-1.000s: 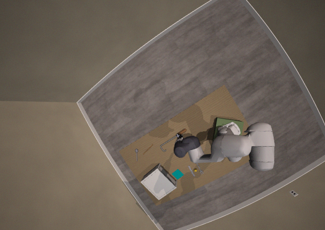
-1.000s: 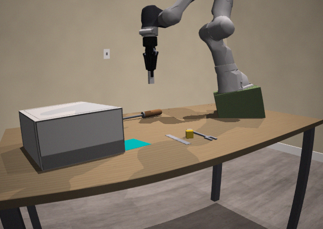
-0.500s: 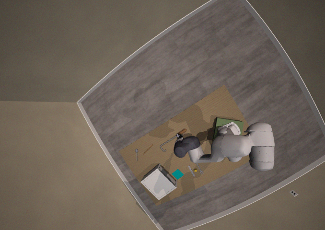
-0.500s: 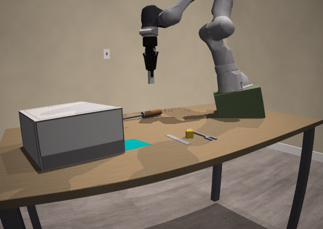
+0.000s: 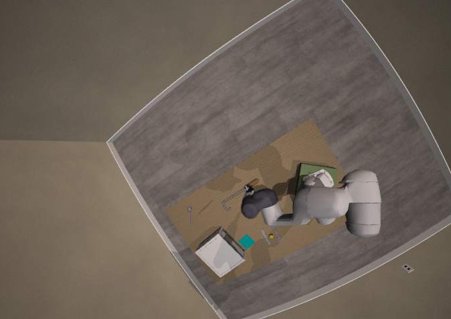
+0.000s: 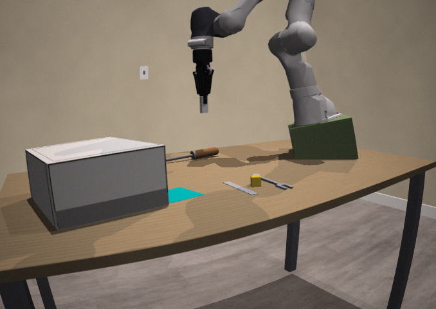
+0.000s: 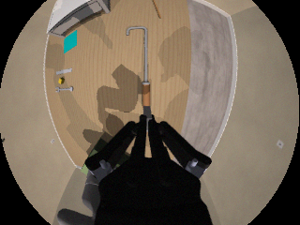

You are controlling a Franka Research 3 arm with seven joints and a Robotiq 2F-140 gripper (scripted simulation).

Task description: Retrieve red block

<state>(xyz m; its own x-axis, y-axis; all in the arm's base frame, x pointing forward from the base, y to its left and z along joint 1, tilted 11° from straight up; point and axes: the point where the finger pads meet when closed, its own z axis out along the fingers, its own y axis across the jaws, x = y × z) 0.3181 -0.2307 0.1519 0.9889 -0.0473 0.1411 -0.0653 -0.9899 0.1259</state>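
My gripper is now 19 cm above the hooked tool, 13 cm short of it and 3 cm to the right of it. The rest, counted from my hand: thin wooden stick: 44 cm ahead, 20 cm below, 6 cm to the right; yellow cube: 45 cm to the left, 19 cm below, 13 cm ahead; forked tool: 45 cm to the left, 20 cm below, 8 cm ahead.
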